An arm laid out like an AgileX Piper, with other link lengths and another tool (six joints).
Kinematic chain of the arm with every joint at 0, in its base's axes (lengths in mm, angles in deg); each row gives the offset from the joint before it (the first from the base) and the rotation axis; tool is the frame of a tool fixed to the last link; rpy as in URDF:
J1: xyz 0 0 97.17 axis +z
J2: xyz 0 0 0 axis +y
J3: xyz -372.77 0 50.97 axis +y
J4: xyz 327.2 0 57.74 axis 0.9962 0 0.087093
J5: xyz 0 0 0 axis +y
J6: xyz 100.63 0 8.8 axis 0.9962 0 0.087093
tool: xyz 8.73 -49 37.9 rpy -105.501 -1.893 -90.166
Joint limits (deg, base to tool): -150..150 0..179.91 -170..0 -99.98..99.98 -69.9..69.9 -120..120
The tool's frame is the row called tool.
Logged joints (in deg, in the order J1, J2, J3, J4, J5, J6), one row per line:
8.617 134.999 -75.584 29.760 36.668 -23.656
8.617 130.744 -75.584 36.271 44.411 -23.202
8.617 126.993 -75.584 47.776 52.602 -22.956
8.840 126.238 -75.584 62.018 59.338 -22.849
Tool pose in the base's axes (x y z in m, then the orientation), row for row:
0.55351 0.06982 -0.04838 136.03 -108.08 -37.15
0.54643 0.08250 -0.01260 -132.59 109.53 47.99
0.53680 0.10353 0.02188 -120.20 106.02 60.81
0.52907 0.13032 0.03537 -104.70 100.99 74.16
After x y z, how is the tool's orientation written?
As a rotation vector, in degrees.
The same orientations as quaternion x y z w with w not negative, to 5 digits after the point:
0.76549 -0.60820 -0.20906 0.02036
-0.74254 0.61339 0.26876 0.01266
-0.69922 0.61674 0.35374 0.07477
-0.63441 0.61193 0.44936 0.14538

